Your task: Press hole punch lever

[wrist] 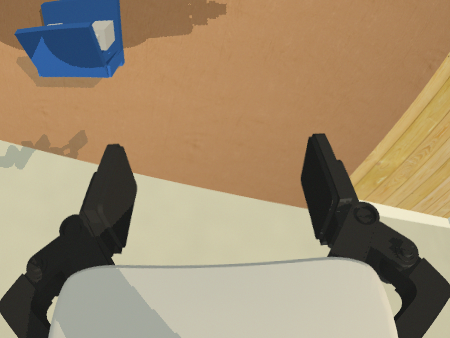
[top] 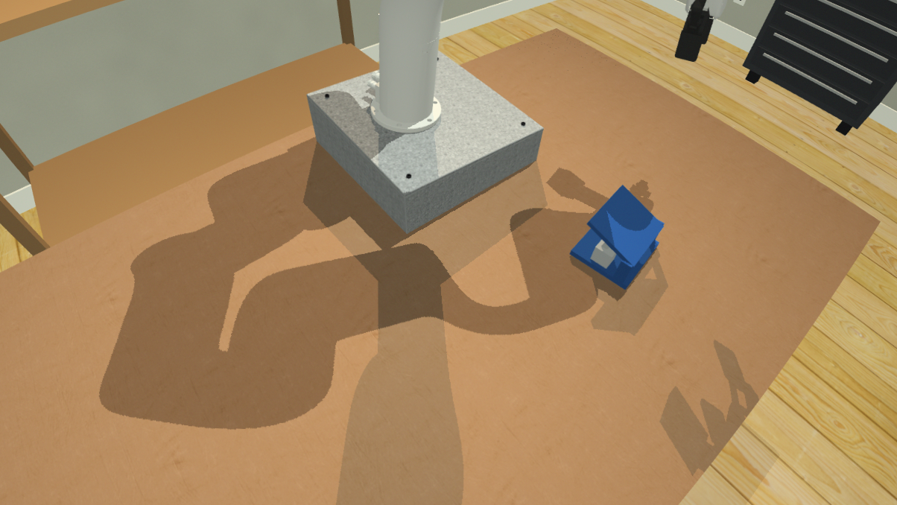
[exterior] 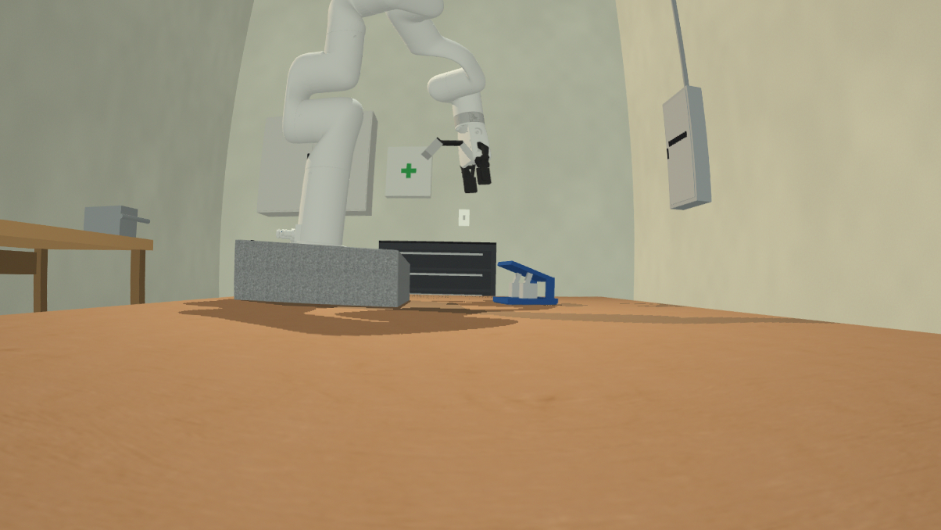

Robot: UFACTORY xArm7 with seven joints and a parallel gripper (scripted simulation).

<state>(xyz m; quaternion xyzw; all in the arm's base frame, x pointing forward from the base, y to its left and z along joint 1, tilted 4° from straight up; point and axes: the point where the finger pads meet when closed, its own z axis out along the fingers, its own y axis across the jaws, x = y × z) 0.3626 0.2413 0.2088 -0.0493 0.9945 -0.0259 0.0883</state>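
Right now my hand is 21 cm to the left of the hole punch lever, 21 cm above it and 5 cm short of it. Also, from my hand: hole punch (23 cm below, 21 cm to the right, 6 cm ahead).
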